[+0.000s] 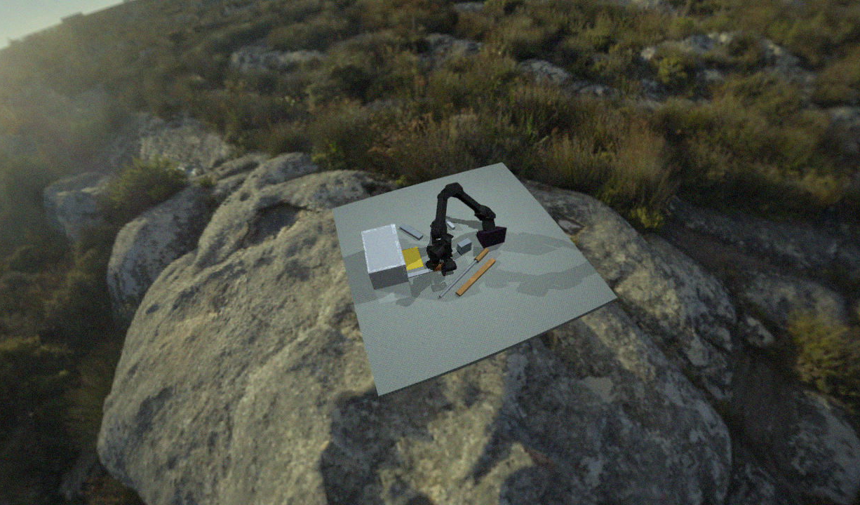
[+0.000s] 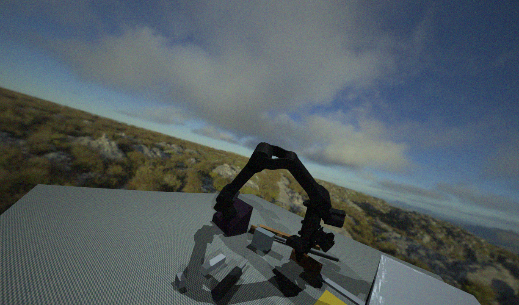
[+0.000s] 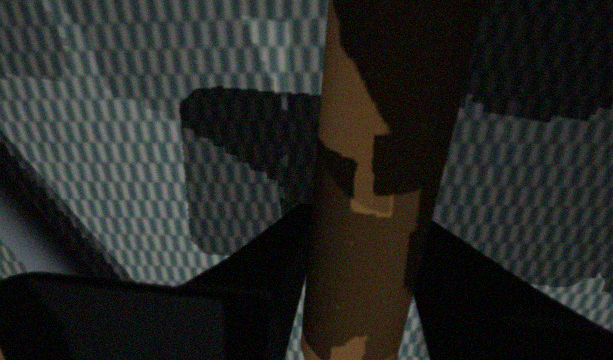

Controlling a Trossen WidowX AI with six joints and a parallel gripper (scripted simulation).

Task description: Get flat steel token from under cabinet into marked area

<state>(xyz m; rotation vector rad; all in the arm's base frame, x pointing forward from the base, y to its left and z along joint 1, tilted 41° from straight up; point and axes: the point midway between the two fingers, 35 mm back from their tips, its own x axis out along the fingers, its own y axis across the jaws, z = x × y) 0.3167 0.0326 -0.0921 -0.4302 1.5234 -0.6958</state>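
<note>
The grey block is 14 cm behind my gripper tip, 6 cm to the right of it and 2 cm above it. Also, from my gripper tip: grey bar (27 cm to the right, 15 cm behind); then small grey cube (38 cm to the right, 15 cm behind); then wooden stick (13 cm to the left, 11 cm behind).
</note>
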